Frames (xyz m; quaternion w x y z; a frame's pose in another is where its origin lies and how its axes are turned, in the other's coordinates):
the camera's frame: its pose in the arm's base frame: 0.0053 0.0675 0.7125 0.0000 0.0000 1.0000 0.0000
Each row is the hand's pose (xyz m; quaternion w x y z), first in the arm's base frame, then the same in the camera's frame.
Working: the arm's base frame: its pose in the camera's frame: 0.0053 -0.0675 0.7125 0.0000 0.0000 1.0000 0.0000

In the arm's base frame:
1: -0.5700 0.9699 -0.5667 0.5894 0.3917 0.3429 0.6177
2: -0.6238 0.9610 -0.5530 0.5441 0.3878 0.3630 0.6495
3: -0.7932 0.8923 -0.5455 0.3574 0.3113 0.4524 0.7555
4: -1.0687 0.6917 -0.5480 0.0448 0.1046 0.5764 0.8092
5: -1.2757 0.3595 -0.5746 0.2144 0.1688 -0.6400 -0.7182
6: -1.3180 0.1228 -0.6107 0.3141 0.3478 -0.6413 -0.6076
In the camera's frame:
1: 0.5753 0.9024 1.2792 0.3429 -0.6177 -0.5894 0.3917
2: 0.6291 0.8935 1.2655 0.3630 -0.6495 -0.5441 0.3878
3: 0.7985 0.8248 1.2580 0.4524 -0.7555 -0.3574 0.3113
4: 1.0740 0.6242 1.2605 0.5764 -0.8092 -0.0448 0.1046
5: 1.2810 0.2920 1.2871 0.6400 -0.7182 0.2144 -0.1688
6: 1.3233 0.0553 1.3232 0.6413 -0.6076 0.3141 -0.3478

